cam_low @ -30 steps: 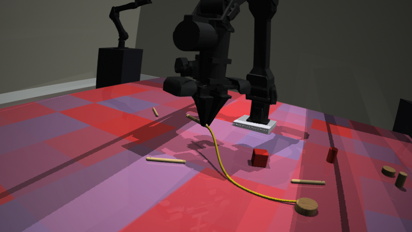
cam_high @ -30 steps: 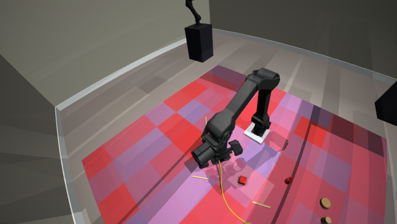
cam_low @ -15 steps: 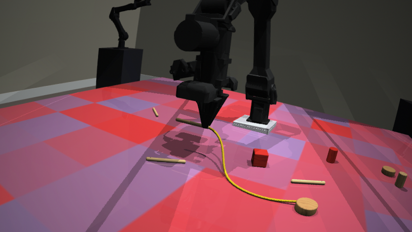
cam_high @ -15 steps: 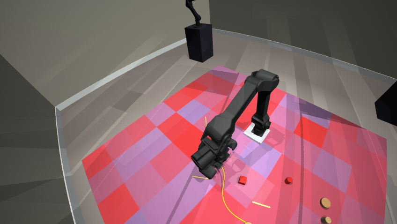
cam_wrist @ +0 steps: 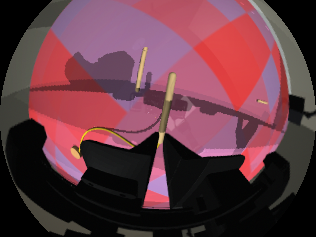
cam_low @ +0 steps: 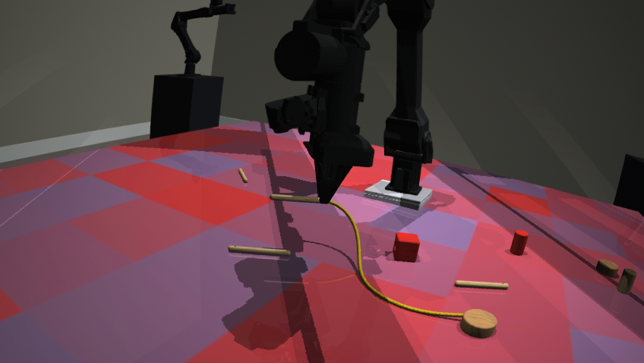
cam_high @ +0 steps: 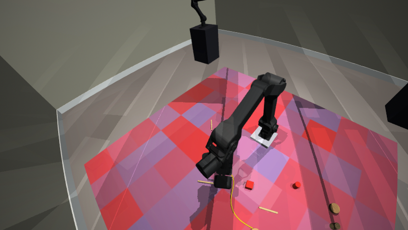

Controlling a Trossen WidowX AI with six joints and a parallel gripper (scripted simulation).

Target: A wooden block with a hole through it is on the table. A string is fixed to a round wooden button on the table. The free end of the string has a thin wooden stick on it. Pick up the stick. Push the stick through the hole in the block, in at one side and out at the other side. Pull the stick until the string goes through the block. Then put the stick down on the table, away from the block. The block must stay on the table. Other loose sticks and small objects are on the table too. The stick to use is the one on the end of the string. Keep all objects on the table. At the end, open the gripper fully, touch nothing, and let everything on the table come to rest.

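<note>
My gripper tip is 1 cm to the left of the thin wooden stick and 1 cm short of it. Also, from my gripper tip: red cylinder: 29 cm to the left, 14 cm behind, 4 cm below; then red block: 12 cm to the left, 4 cm below, 2 cm behind; then round wooden button: 23 cm to the left, 12 cm ahead, 5 cm below.
</note>
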